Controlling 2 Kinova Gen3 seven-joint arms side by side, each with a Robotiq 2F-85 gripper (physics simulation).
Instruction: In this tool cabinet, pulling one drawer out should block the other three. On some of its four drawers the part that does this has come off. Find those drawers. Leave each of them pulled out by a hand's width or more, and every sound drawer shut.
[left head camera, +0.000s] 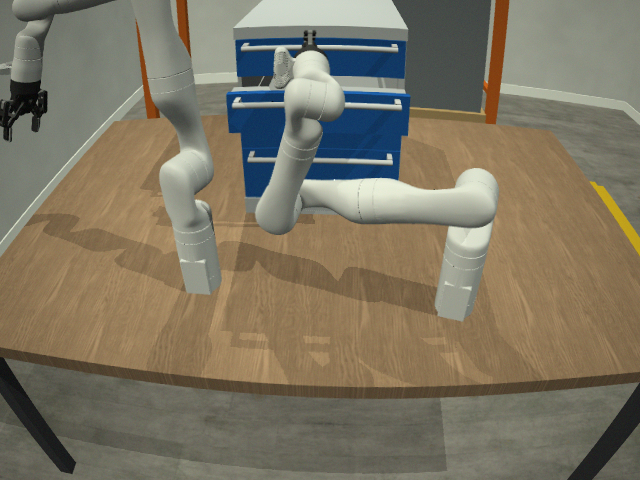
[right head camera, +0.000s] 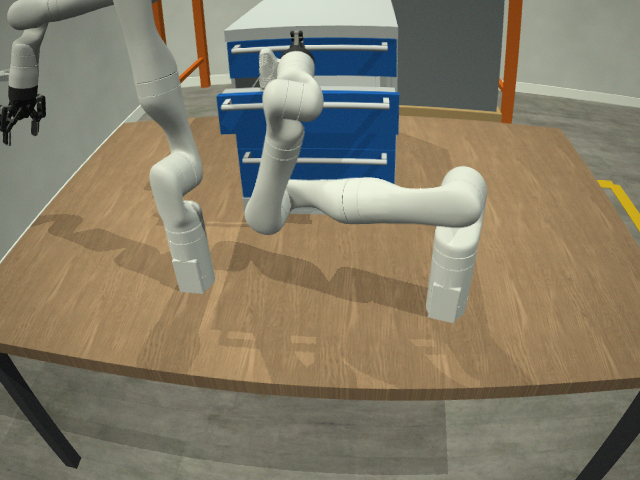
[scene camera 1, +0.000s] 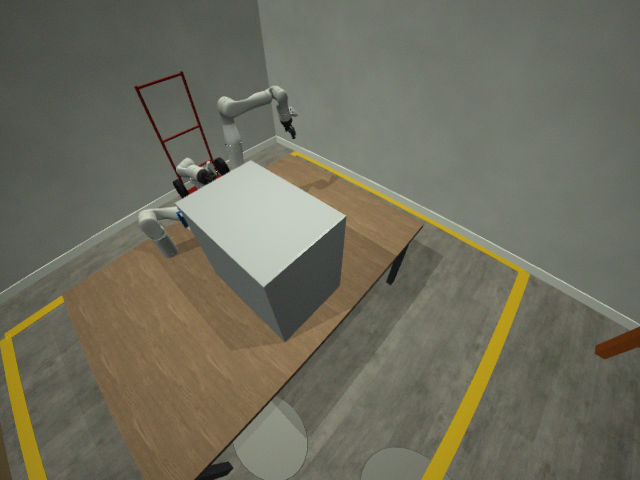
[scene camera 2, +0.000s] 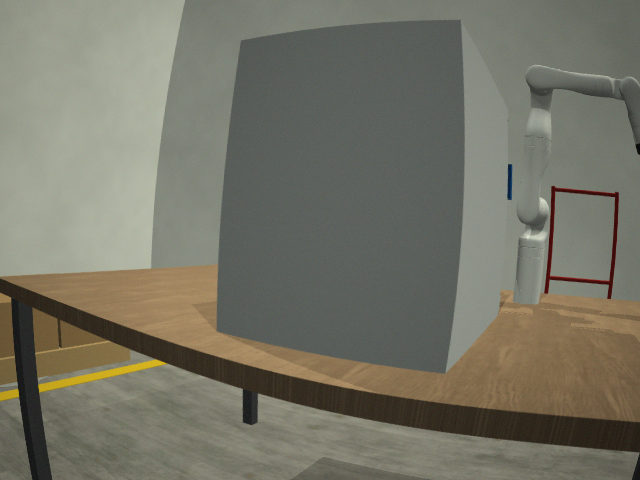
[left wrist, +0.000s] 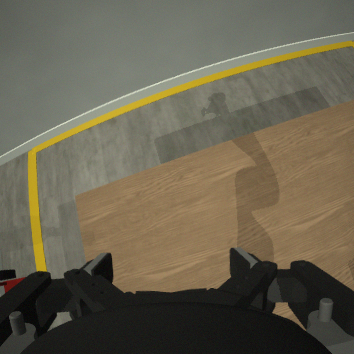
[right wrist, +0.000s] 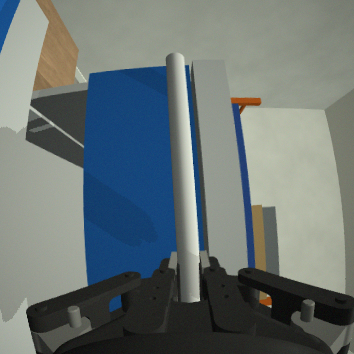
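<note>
The cabinet (left head camera: 320, 14) (right head camera: 315, 14) (scene camera 1: 258, 222) (scene camera 2: 341, 206) has blue drawers. The top drawer (left head camera: 361, 66) (right head camera: 356, 66) (right wrist: 130, 150) looks shut. The second drawer (left head camera: 361, 122) (right head camera: 356, 122) (scene camera 2: 510, 181) stands pulled out; its inside shows behind its front. The third drawer (left head camera: 361, 142) is mostly hidden behind that front and looks flush. The bottom drawer (left head camera: 361, 171) (right head camera: 361, 170) looks shut, partly behind the right arm. My right gripper (left head camera: 309, 35) (right head camera: 296, 35) (right wrist: 189, 263) is shut on the top drawer's handle (right wrist: 181, 150). My left gripper (left head camera: 21, 131) (right head camera: 20, 134) (left wrist: 170, 264) is open and empty, far left.
The cabinet stands on the wooden table (left head camera: 336, 330) (scene camera 1: 129, 330). The right forearm (left head camera: 413, 204) crosses in front of the bottom drawer, and its wrist rises past the second drawer's front. A red hand truck (scene camera 1: 180, 133) stands beyond the arms. An orange rack post (left head camera: 498, 62) is behind.
</note>
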